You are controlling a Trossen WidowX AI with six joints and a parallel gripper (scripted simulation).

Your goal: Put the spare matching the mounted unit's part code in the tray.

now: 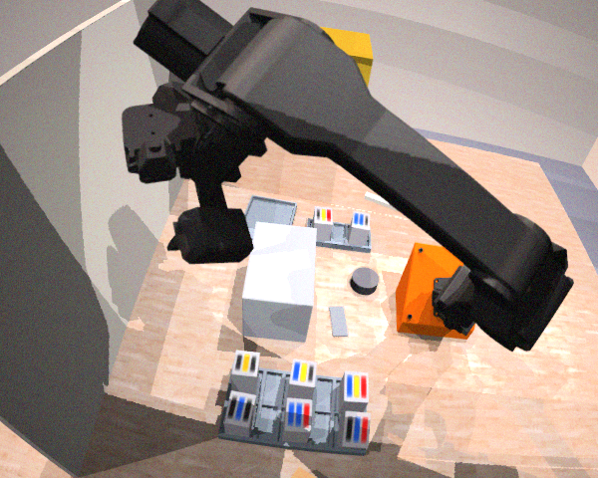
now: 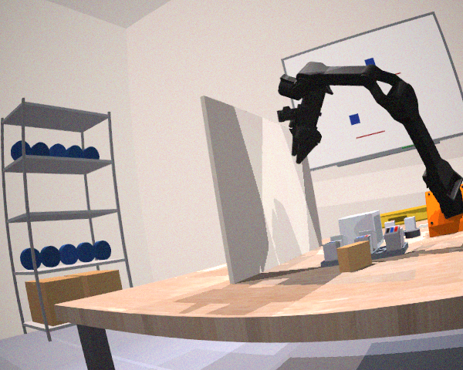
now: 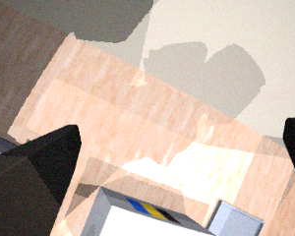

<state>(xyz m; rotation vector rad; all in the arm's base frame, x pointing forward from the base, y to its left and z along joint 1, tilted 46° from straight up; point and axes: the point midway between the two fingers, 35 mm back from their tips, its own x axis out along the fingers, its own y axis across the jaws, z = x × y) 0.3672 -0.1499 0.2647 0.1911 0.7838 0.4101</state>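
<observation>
My gripper tip is 240 mm above the grey spare block, 170 mm past it and 60 mm to the right of it. Also, from my gripper tip: grey mounted unit: 230 mm below, 140 mm behind, 100 mm to the right; red-yellow-blue spare: 250 mm behind, 240 mm below, 80 mm to the left; tall grey panel: 120 mm to the right, 110 mm ahead, 60 mm below.
</observation>
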